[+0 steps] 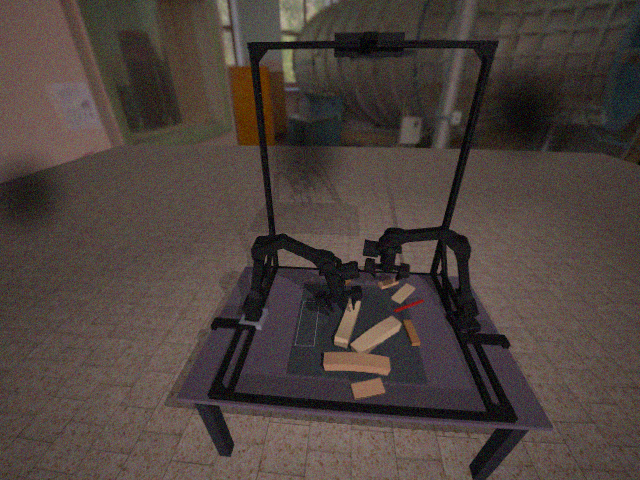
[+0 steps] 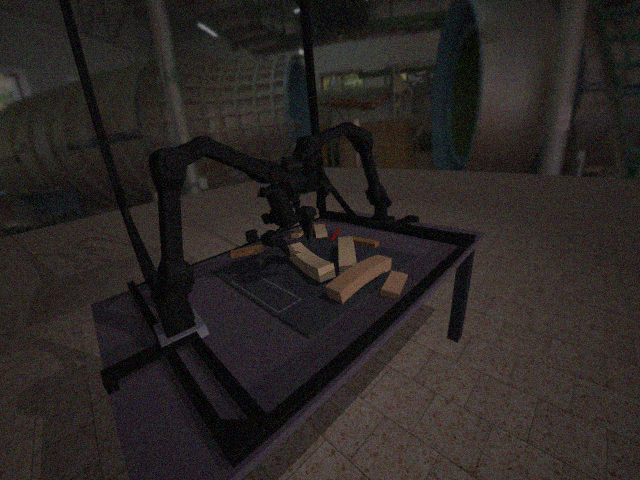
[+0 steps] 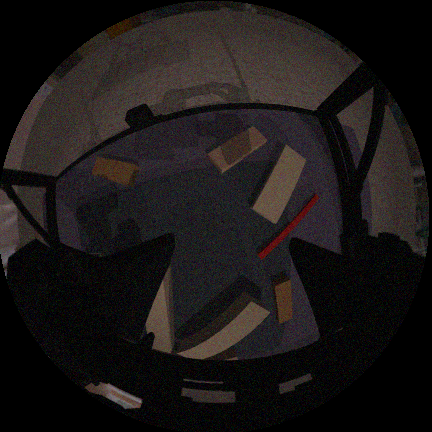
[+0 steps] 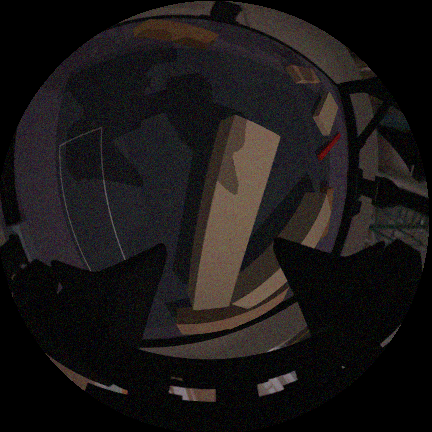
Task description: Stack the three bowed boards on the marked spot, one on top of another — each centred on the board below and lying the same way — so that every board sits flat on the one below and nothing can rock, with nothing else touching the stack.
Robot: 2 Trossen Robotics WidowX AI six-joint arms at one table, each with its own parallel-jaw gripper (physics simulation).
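Seen in the pictures: left gripper, fingertip midpoint: (image 1: 385, 279) (image 3: 234, 242) (image 4: 370, 109); right gripper, fingertip midpoint: (image 1: 343, 310) (image 2: 299, 248) (image 4: 220, 247); left arm's base, link origin: (image 1: 464, 318) (image 2: 380, 218) (image 3: 360, 245) (image 4: 359, 185); right arm's base, link origin: (image 1: 253, 315) (image 2: 178, 325).
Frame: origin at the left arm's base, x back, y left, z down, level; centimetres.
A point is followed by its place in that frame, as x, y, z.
Observation:
Three bowed boards lie separately on the dark mat (image 1: 305, 364) {-69.6, 6.9, 3.0}. A pale board (image 1: 347, 326) {-50.7, -4.0, -1.5} (image 2: 312, 262) {-52.2, -4.5, -1.1} (image 4: 235, 215) {-48.1, -9.6, -1.2} is nearest the marked outline (image 1: 305, 345) {-68.5, -1.4, 3.0} (image 2: 290, 305) {-68.9, -1.3, 2.9}, which has no board in it. A second pale board (image 1: 376, 334) {-41.0, 2.8, -2.6} (image 2: 346, 251) {-44.2, 3.3, -2.6} (image 3: 230, 330) {-36.0, -1.8, -2.4} lies slantwise beside it. An orange-toned board (image 1: 356, 363) {-52.0, 13.1, -2.0} (image 2: 359, 279) {-56.2, 12.6, -0.9} lies in front of both. My right gripper (image 1: 342, 307) {-51.2, -9.5, -4.9} (image 4: 220, 247) {-51.2, -9.5, -4.9} is open above the first pale board, toward its far end. My left gripper (image 1: 386, 271) {-29.5, -19.6, -10.5} (image 3: 234, 242) {-29.5, -19.6, -10.5} is open and empty, raised over the far part of the table.
A red stick (image 1: 409, 305) {-18.0, -14.2, 2.6} (image 3: 288, 227) {-19.2, -14.1, 2.4} and a pale block (image 1: 403, 293) {-18.0, -21.1, 1.3} (image 3: 280, 185) {-18.2, -21.6, 1.3} lie at the right rear. An orange block (image 1: 412, 332) {-24.6, 1.7, 1.2} lies right of the boards, another block (image 1: 368, 388) {-49.9, 20.8, 1.4} in front. More small blocks lie at the back. A black frame borders the table.

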